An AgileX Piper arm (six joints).
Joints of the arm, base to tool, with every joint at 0 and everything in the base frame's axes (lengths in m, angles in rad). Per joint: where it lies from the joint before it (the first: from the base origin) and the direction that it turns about. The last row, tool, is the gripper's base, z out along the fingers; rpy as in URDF.
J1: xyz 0.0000 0.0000 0.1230 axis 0 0 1
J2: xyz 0.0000 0.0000 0.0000 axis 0 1 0
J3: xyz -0.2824 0.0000 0.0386 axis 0 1 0
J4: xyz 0.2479 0.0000 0.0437 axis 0.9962 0 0.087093
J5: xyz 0.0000 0.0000 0.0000 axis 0 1 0
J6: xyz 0.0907 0.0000 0.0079 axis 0.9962 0 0.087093
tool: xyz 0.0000 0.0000 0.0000 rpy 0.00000 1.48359 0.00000
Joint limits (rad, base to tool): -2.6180..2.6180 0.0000..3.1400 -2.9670..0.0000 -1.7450..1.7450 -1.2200..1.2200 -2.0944..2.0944
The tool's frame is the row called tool.
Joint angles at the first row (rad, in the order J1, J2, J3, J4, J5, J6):
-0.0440 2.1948 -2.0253 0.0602 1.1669 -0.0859
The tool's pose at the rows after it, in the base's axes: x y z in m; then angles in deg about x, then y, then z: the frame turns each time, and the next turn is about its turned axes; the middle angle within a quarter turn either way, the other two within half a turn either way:
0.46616 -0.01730 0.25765 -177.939 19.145 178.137
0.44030 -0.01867 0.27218 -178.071 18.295 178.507
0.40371 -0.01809 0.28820 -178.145 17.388 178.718
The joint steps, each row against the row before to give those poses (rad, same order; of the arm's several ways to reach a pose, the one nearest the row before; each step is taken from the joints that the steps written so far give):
-0.0027 -0.0530 0.0425 -0.0066 0.0000 -0.0001
-0.0057 -0.1083 0.1234 -0.0010 0.0000 0.0001
-0.0031 -0.1429 0.1588 -0.0010 0.0000 -0.0001

